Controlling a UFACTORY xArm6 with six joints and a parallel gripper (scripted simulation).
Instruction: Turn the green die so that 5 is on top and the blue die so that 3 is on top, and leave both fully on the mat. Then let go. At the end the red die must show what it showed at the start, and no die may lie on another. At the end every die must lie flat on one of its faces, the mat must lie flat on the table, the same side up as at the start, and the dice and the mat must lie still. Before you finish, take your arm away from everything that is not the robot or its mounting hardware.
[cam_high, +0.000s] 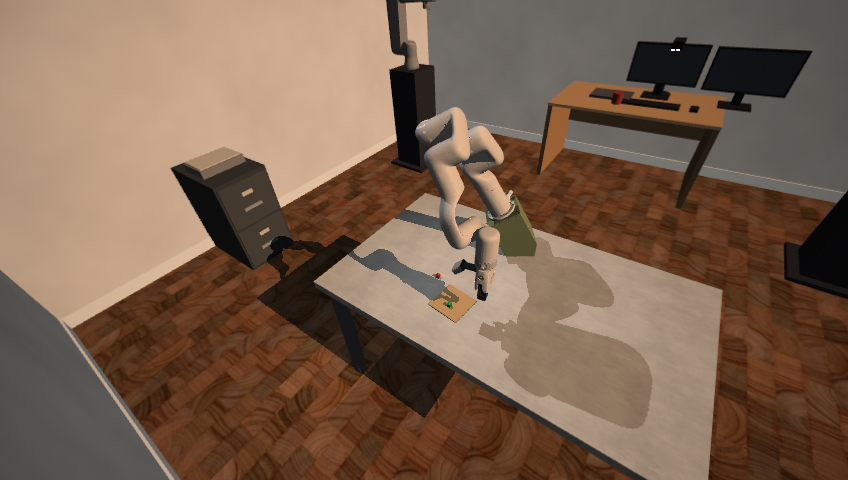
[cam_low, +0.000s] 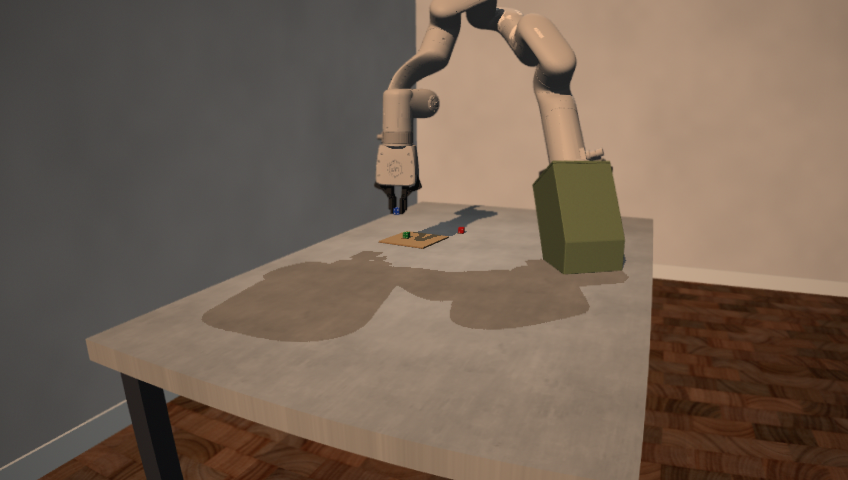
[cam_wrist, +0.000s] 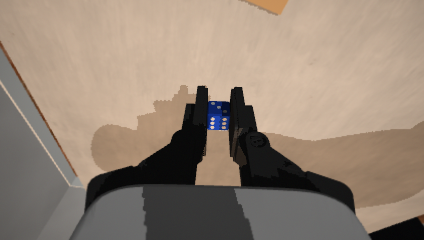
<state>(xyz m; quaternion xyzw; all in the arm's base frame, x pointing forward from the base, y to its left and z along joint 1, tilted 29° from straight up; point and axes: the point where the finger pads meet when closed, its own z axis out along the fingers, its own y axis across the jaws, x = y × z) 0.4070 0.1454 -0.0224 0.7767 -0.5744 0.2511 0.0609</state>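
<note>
Now: the blue die 10 mm to the left of my hand and 10 mm below it. The rest, counted from my hand: tan mat 20 mm ahead, 120 mm to the right, 120 mm below; then green die 40 mm ahead, 120 mm to the right, 110 mm below; then red die 70 mm behind, 260 mm to the right, 110 mm below.
</note>
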